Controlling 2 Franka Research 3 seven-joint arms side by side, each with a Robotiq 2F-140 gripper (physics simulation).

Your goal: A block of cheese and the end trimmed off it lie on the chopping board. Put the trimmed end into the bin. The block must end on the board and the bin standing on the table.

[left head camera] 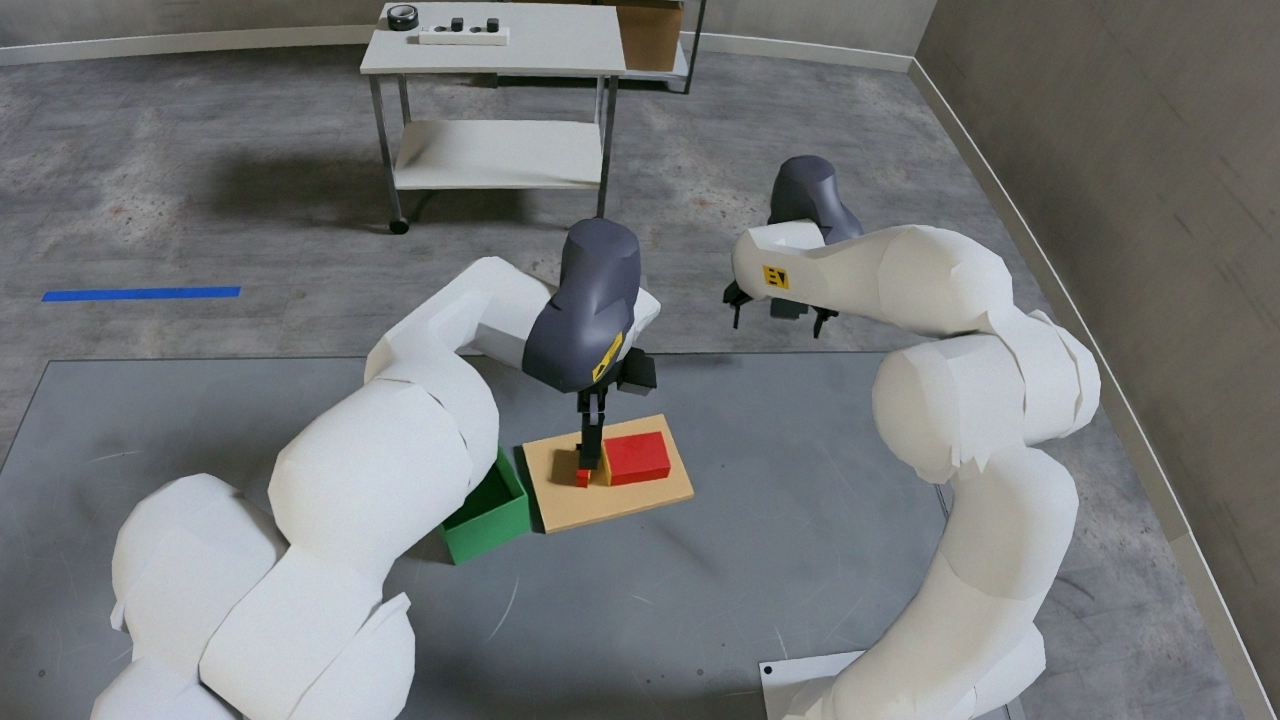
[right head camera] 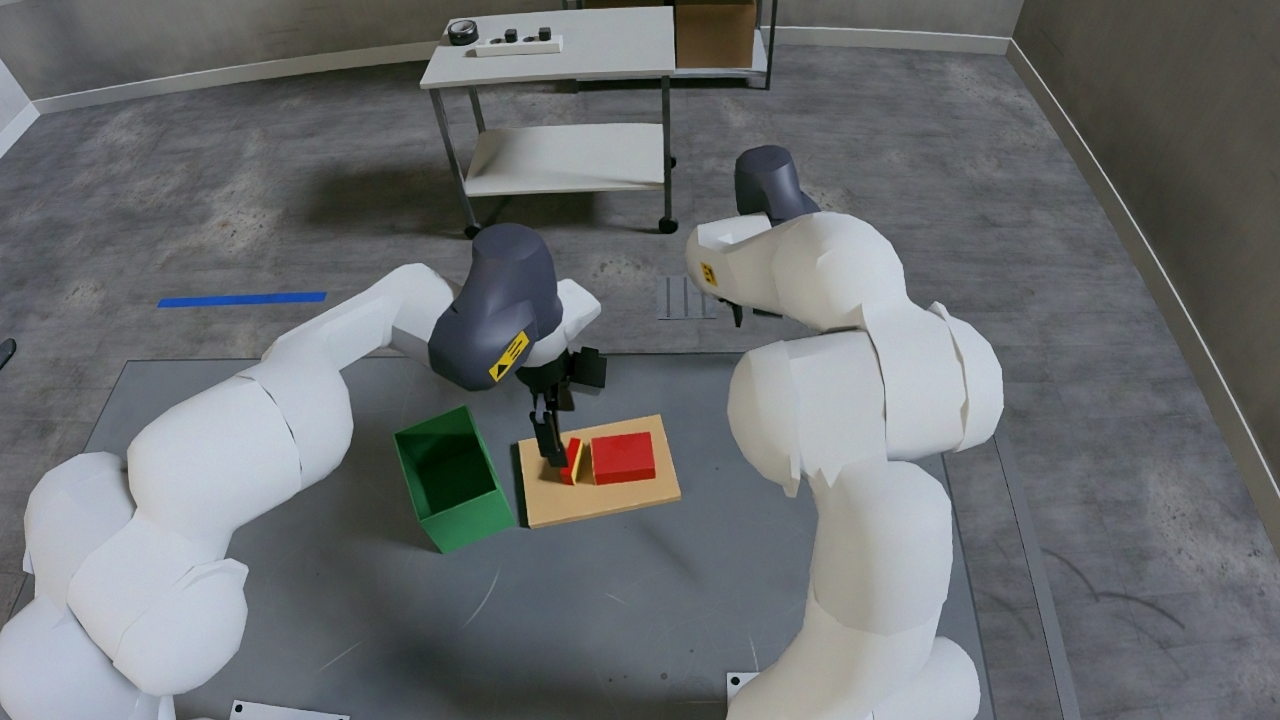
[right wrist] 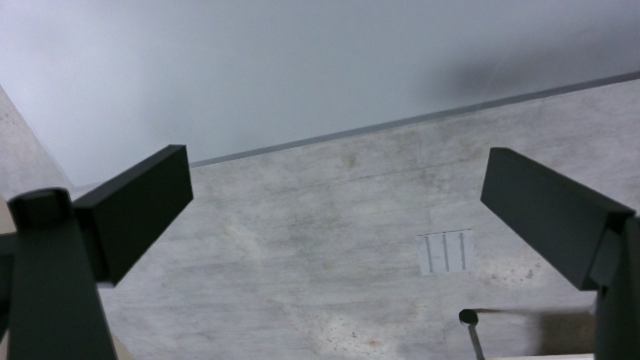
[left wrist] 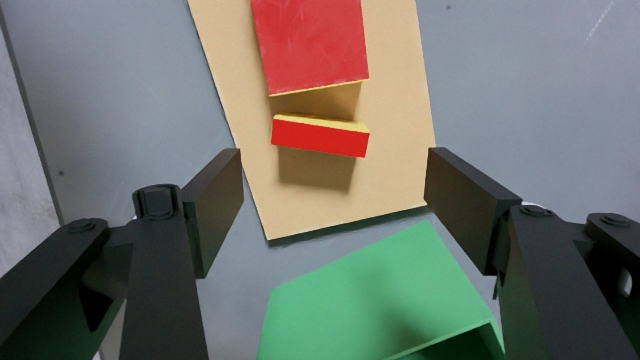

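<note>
The red cheese block (left head camera: 638, 457) (right head camera: 623, 456) (left wrist: 314, 42) lies on the tan chopping board (left head camera: 617, 506) (right head camera: 608, 508) (left wrist: 395, 170). The thin trimmed end (left head camera: 582, 478) (right head camera: 570, 463) (left wrist: 319, 137), red with a yellow face, stands on the board beside the block, with a gap between them. The green bin (left head camera: 490, 530) (right head camera: 465, 519) (left wrist: 370, 295) stands on the table next to the board. My left gripper (right head camera: 552, 459) (left wrist: 334, 174) is open and empty, above the board by the trimmed end, fingers on either side of it in the left wrist view. My right gripper (left head camera: 776, 324) (right wrist: 338, 173) is open and empty, far from the board.
The grey table (left head camera: 644, 617) (right head camera: 572, 617) carries the board and bin. The left forearm covers part of the bin in the left head camera view. The right arm hangs beyond the table's far edge. A white cart (left head camera: 501, 71) (right head camera: 581, 67) stands on the floor behind.
</note>
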